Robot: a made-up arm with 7 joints. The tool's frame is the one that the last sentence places.
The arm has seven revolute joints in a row. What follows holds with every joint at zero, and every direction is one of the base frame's. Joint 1 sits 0.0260 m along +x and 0.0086 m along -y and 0.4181 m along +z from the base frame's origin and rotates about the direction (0, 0.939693, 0.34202). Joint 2 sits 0.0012 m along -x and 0.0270 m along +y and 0.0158 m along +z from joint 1 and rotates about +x. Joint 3 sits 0.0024 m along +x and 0.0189 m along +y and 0.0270 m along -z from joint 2 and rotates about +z. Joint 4 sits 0.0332 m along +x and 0.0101 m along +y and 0.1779 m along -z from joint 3 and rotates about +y. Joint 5 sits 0.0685 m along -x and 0.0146 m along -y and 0.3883 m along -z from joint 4 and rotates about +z. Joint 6 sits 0.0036 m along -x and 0.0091 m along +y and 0.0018 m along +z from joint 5 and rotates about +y. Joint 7 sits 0.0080 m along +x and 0.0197 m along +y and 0.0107 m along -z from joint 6 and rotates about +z. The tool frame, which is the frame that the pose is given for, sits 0.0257 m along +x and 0.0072 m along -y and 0.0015 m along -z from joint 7; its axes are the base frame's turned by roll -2.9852, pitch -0.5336 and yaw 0.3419 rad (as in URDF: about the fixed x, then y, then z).
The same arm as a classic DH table. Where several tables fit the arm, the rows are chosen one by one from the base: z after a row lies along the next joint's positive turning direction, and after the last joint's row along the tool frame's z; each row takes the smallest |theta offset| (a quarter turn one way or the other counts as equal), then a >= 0, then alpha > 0; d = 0 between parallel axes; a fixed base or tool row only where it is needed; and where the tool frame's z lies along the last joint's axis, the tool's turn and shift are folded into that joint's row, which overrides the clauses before.
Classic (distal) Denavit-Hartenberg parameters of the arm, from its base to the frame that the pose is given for. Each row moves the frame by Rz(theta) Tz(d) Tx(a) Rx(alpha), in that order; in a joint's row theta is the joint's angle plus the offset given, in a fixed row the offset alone. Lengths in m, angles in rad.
base (fixed): theta offset 0; d 0.4212; a 0.026; alpha -1.2218
joint 1: theta offset -1.5708; d 0.0216; a 0.0056; alpha -1.5708
joint 2: theta offset 1.2218; d 0.0012; a -0.0189; alpha 1.5708
joint 3: theta offset 1.5708; d -0.2049; a 0.0332; alpha -1.5708
joint 4: theta offset 0; d -0.0045; a -0.0685; alpha 1.5708
joint 5: theta offset 0; d -0.3865; a -0.0036; alpha -1.5708
joint 6: theta offset 0; d 0.0288; a 0.008; alpha 1.5708
joint 7: theta offset -0.9283; d 0.0141; a 0.0212; alpha -2.5877
tool (fixed): theta offset -1.313; d 0.0309; a 0; alpha 0

